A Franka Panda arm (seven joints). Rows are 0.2 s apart.
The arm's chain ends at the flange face. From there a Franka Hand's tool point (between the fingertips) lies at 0.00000 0.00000 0.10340 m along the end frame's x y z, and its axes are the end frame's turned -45 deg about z.
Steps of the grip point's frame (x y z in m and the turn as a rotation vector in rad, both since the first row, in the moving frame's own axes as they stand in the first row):
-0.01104 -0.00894 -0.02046 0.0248 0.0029 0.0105
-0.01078 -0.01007 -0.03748 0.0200 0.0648 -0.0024
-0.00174 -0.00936 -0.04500 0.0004 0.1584 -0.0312
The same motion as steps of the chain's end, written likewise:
-0.01254 0.00352 -0.02043 0.0196 -0.0155 0.0105
-0.01801 0.00670 -0.03724 0.0600 0.0317 -0.0024
-0.01917 0.00635 -0.04371 0.1123 0.1117 -0.0312

